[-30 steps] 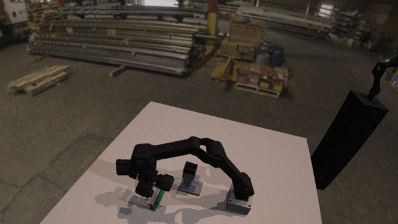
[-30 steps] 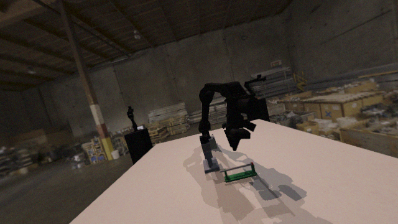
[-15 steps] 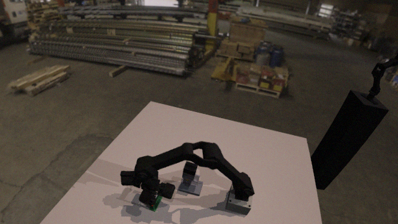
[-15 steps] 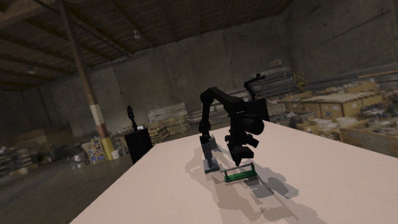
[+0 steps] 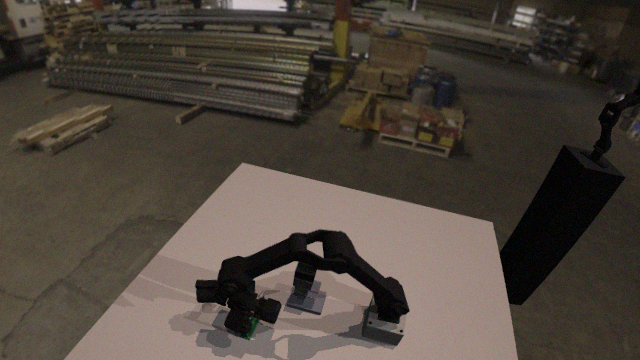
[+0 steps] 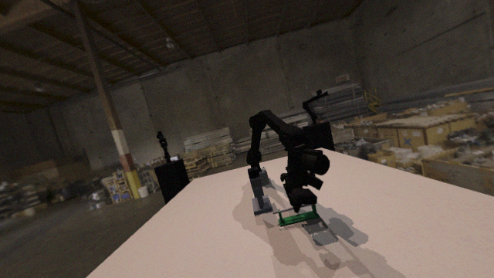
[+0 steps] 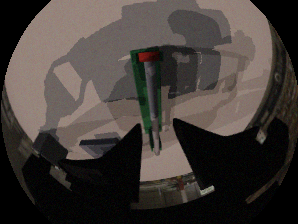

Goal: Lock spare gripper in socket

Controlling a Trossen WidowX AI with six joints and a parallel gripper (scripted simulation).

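Now: the green cradle 10 mm to the left of my gripper tip and 20 mm below it. Round my gripper tip: grey mount: 140 mm behind, 110 mm to the right, 10 mm above; spare gripper: 130 mm behind, 110 mm to the right, 80 mm above.
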